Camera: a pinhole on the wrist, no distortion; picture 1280 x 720 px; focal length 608.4 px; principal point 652.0 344.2 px. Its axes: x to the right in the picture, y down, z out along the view. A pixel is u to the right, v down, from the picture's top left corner.
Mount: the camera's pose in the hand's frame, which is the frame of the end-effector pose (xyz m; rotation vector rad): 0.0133 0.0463 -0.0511 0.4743 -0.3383 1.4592
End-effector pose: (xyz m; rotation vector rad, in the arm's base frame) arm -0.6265 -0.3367 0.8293 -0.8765 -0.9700 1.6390
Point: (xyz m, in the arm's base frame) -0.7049 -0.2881 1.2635
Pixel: 370 341
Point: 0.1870 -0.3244 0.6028
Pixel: behind the camera
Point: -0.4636 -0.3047 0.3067
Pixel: behind the camera
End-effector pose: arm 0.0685 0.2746 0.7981 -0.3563 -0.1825 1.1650
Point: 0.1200 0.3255 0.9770
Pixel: 624 271
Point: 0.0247 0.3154 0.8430
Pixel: 931 378
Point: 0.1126 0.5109 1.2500
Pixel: 791 163
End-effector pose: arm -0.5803 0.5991 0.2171 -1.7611 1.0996 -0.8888
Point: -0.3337 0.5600 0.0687
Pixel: 1069 208
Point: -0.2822 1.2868 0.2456
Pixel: outside the picture
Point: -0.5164 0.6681 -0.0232
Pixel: outside the picture
